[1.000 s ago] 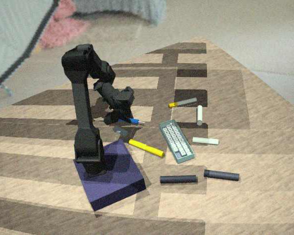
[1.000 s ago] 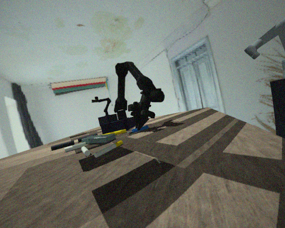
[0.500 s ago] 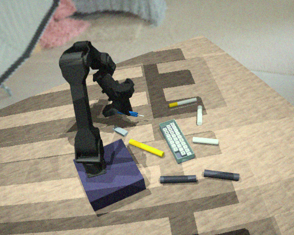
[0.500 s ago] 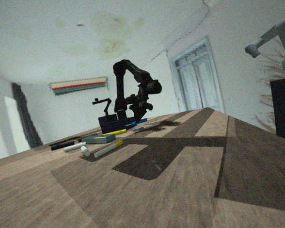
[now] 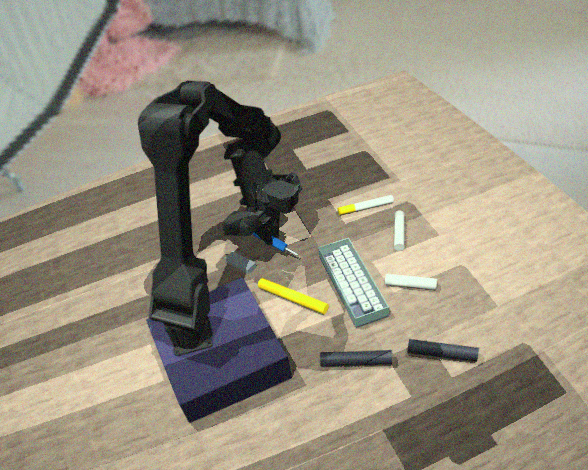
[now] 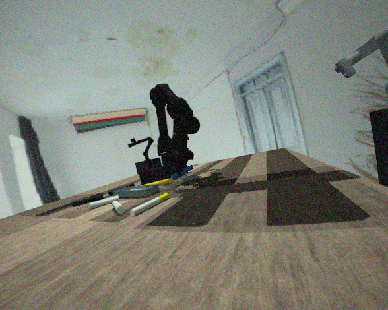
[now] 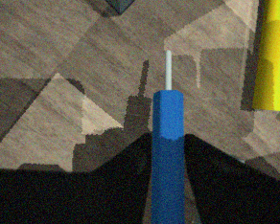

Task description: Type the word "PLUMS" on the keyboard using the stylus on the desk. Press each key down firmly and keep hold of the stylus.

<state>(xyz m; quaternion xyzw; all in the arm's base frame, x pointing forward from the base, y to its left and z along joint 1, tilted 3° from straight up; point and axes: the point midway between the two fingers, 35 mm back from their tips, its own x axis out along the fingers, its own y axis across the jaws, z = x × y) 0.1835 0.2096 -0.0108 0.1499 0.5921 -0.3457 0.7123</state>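
Now: the blue stylus 1 cm ahead of my gripper tip and 1 cm to the right of it. Also, from my gripper tip: thin grey tip (3 cm ahead, 3 cm to the right, 1 cm below); grey block (7 cm behind, 3 cm below); yellow marker (12 cm to the right, 3 cm below).
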